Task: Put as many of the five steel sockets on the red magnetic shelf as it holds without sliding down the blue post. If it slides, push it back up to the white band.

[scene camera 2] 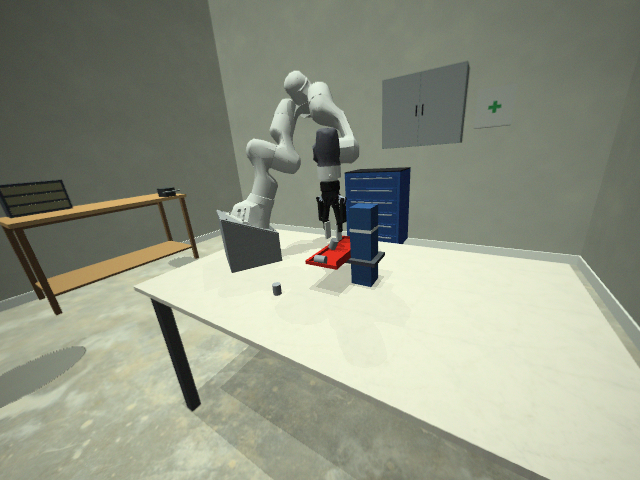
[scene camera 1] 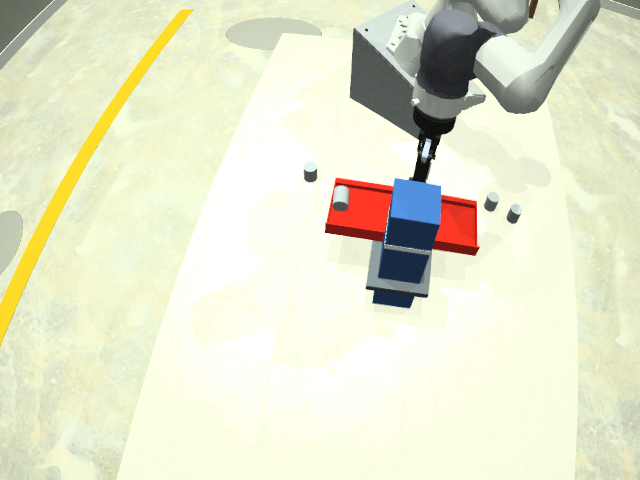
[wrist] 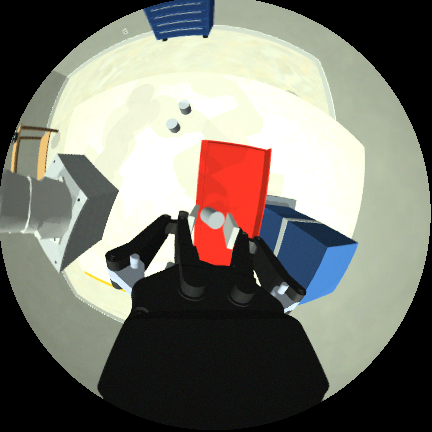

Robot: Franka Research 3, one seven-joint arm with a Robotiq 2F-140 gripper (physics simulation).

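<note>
The red shelf point(scene camera 1: 361, 211) point(scene camera 2: 338, 257) point(wrist: 235, 175) is beside the blue post point(scene camera 1: 416, 201) point(scene camera 2: 364, 245) point(wrist: 332, 270), above the table and below the white band point(scene camera 1: 408, 248) point(scene camera 2: 363, 230). One steel socket point(scene camera 1: 340, 198) point(scene camera 2: 320, 258) lies on its side at one shelf end. Another socket point(scene camera 2: 334, 243) point(wrist: 215, 219) is nearer the shelf's middle, hidden by the post in scene camera 1. A third socket point(scene camera 1: 310, 172) point(scene camera 2: 276, 288) and two more sockets point(scene camera 1: 491, 201) point(scene camera 1: 513, 213) point(wrist: 173, 125) point(wrist: 184, 107) stand on the table. My gripper point(scene camera 2: 333, 231) point(wrist: 210, 216) is partly open, holds nothing and is just above the middle socket.
A grey plate point(scene camera 1: 373, 268) point(scene camera 2: 379, 258) surrounds the post, close to shelf height. The grey robot base point(scene camera 1: 379, 77) point(scene camera 2: 252, 245) point(wrist: 92, 200) stands on the table point(scene camera 1: 232, 403) point(scene camera 2: 465, 335). The post stands close beside my gripper.
</note>
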